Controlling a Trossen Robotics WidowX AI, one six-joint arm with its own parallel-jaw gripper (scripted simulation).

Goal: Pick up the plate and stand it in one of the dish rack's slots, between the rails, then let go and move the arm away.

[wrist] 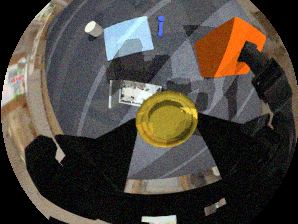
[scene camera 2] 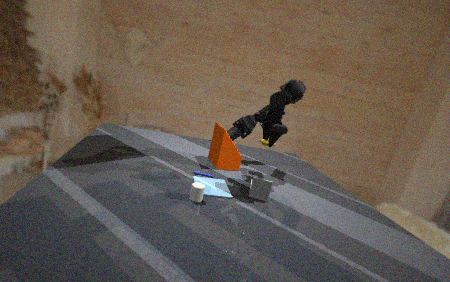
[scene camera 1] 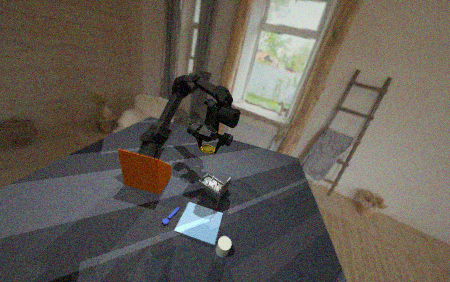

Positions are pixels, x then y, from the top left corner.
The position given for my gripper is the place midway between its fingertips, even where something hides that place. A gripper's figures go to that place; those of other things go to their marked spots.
Scene:
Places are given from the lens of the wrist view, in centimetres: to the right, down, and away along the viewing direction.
my gripper (wrist: 166,119): 2, 1, 10
yellow plate (wrist: 166,119): 2, 1, 9

